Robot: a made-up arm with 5 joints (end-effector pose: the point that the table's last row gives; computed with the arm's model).
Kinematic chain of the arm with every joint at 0, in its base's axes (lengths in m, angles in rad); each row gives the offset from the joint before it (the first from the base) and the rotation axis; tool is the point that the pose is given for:
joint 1: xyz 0 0 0.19 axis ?
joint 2: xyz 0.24 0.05 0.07 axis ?
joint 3: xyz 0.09 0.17 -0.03 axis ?
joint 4: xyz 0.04 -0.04 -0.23 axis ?
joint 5: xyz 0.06 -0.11 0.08 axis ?
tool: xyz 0.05 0.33 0
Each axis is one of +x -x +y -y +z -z.
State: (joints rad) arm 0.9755 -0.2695 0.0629 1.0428 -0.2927
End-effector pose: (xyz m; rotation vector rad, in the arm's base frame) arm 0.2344 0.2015 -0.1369 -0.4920 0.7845 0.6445
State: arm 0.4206 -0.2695 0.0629 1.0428 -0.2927
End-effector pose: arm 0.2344 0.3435 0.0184 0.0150 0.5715 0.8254
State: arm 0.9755 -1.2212 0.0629 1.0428 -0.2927
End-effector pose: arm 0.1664 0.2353 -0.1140 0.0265 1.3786 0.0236
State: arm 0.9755 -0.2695 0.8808 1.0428 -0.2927
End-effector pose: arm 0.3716 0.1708 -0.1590 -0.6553 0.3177 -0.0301
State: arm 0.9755 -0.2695 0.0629 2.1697 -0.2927
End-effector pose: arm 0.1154 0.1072 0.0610 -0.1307 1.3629 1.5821
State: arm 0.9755 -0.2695 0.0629 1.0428 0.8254
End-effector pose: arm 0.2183 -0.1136 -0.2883 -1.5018 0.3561 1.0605
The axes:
joint 1: -x
joint 2: -y
joint 3: -z
joint 4: +z
joint 5: -x

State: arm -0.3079 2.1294 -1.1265 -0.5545 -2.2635
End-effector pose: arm -0.0397 -0.0871 0.5589 0.9681 -0.9132 1.9837
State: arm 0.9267 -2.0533 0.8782 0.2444 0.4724
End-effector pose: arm -0.1834 0.1266 -0.0234 -1.4519 2.1073 -0.9488
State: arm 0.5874 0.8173 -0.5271 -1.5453 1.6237
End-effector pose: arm 0.6759 -0.0790 -0.0098 -1.5005 -0.1906 -1.3363
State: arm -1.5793 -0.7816 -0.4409 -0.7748 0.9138
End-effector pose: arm 0.1259 0.4363 0.4451 0.4956 0.5525 0.6395
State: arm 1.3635 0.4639 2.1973 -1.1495 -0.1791
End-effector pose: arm 0.1893 -0.0842 0.1485 0.7495 -2.0099 -2.1706
